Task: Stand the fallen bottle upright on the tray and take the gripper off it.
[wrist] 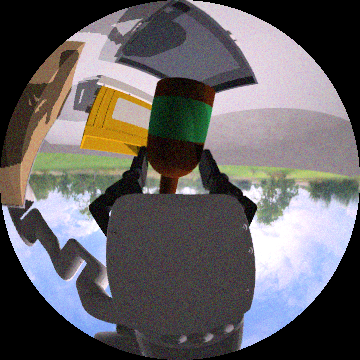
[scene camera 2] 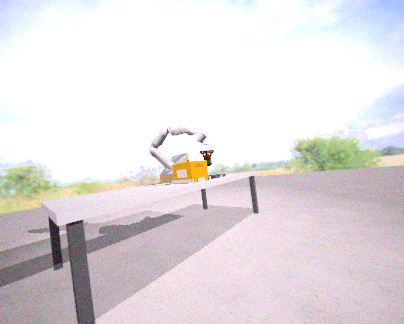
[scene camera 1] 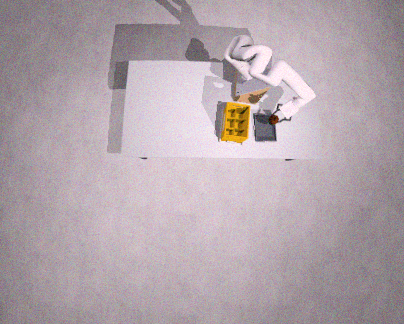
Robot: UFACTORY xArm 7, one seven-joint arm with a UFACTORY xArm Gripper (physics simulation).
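Places are measured from the arm's base along level axes (x ahead, y down, z left), in centimetres.
Pixels of known places: gripper, fingertip midpoint: (wrist: 174, 155) (scene camera 2: 207, 156); arm's base, link origin: (scene camera 2: 170, 166).
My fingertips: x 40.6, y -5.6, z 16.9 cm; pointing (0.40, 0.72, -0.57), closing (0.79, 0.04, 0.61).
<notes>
For each thing: its top centre in the pictures, then the offset to it from my fingertips.
- dark grey tray, top centre: (wrist: 191, 59) (scene camera 1: 265, 127) (scene camera 2: 210, 175) dx +0.6, dy +20.3, dz +1.4 cm
- yellow crate with compartments, top centre: (wrist: 118, 148) (scene camera 1: 237, 120) (scene camera 2: 188, 162) dx +0.3, dy +5.4, dz -28.4 cm
A brown bottle with a green band (scene camera 1: 273, 119) (scene camera 2: 208, 160) (wrist: 180, 120) hangs in my gripper (scene camera 1: 281, 115) (scene camera 2: 207, 153) (wrist: 174, 155), base down and leaning a little. The gripper is shut on the bottle, with one black finger on each side of its shoulder; the neck runs back toward the palm and is partly hidden. The dark grey tray (scene camera 1: 265, 140) (scene camera 2: 218, 176) (wrist: 215, 55) lies on the table below. In scene camera 2 the bottle's base is above the tray, apart from it. In scene camera 1 the bottle appears over the tray's back right part.
A yellow crate with compartments (scene camera 1: 223, 122) (scene camera 2: 199, 172) (wrist: 100, 112) stands left of the tray in scene camera 1. An open cardboard box (scene camera 1: 245, 97) (scene camera 2: 166, 178) (wrist: 47, 95) stands behind the crate. The white table's front edge runs close before both crate and tray.
</notes>
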